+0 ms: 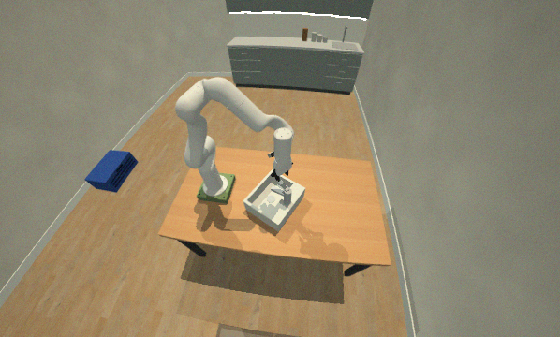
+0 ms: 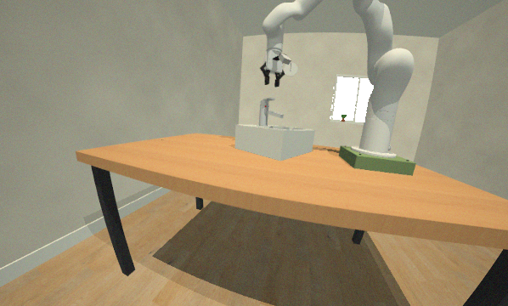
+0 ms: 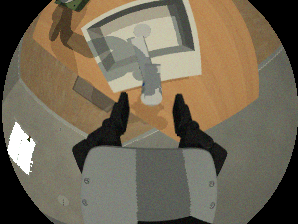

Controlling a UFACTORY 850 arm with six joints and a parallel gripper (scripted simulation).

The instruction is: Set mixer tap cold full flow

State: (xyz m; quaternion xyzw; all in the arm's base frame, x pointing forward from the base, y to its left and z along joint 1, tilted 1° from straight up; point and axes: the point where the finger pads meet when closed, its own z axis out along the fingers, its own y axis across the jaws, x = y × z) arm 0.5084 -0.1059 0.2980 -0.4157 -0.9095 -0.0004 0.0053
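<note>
My gripper is now 10 mm short of the grey lever, 10 mm to the left of it and 90 mm above it. Also, from my hand: white basin (60 mm behind, 20 mm to the left, 320 mm below).
</note>
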